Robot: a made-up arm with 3 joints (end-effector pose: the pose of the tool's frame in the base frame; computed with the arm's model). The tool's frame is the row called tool.
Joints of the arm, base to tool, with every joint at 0 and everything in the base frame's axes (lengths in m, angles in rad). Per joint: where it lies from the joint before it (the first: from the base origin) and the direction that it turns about. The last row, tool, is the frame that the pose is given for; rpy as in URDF.
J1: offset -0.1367 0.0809 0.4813 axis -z
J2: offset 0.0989 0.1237 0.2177 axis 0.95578 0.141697 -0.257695
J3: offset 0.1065 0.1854 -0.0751 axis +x
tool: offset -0.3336 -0.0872 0.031 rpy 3.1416 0 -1.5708
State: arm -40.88 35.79 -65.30
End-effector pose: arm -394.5 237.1 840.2 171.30 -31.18 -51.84
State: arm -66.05 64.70 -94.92
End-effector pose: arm -383.7 138.5 953.0 161.41 -32.41 -23.02
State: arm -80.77 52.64 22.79
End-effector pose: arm -426.2 28.9 765.1 144.61 68.80 -51.67
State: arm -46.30 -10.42 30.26
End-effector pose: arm -363.2 118.4 586.9 -178.68 20.26 -40.44
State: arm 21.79 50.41 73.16
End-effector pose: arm -90.5 443.6 739.5 21.63 57.41 77.91
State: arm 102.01 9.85 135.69
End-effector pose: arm 262.1 119.5 586.2 1.95 34.91 -13.31
